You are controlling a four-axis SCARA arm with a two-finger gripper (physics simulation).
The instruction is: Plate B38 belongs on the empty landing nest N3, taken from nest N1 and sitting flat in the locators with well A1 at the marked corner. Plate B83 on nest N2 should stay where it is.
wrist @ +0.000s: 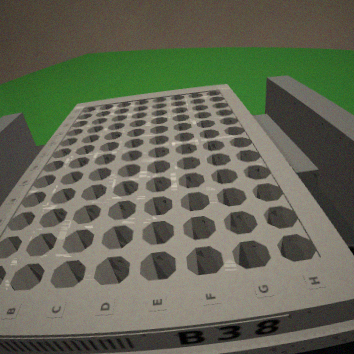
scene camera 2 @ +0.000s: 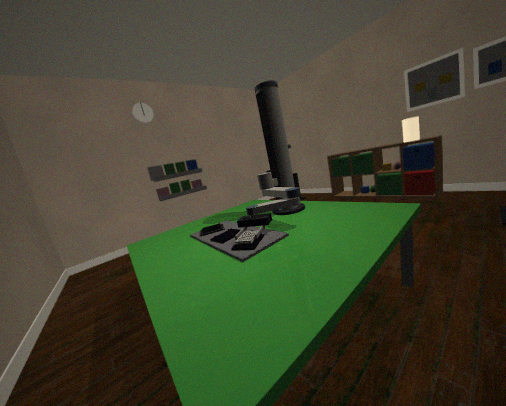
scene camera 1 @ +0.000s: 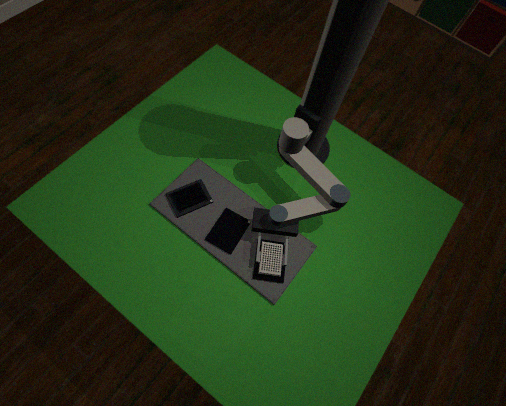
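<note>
The pale plate B38 [scene camera 1: 271, 258] [scene camera 2: 247, 235] [wrist: 159, 167] is level between the two fingers of my gripper [scene camera 1: 272, 254] [scene camera 2: 249, 233] [wrist: 145, 115], which is shut on its long sides. The plate hangs a little above the black nest N1 [scene camera 1: 269, 279] [scene camera 2: 244, 247]. Its label and letters B to H face the wrist camera; corner A1 is cut off at the left. A flat black rectangle [scene camera 1: 227, 231] [scene camera 2: 226, 236] lies mid-board, and a higher dark, rimmed piece [scene camera 1: 189, 197] [scene camera 2: 212, 229] is at the far left. Which is nest N3 and which holds plate B83, I cannot tell.
The grey board [scene camera 1: 298, 264] [scene camera 2: 273, 237] carries the nests and lies on the green table top [scene camera 1: 350, 300] [scene camera 2: 300, 280]. The arm's column [scene camera 1: 342, 55] [scene camera 2: 274, 135] rises behind the board. Small pins show beside the middle and left pieces.
</note>
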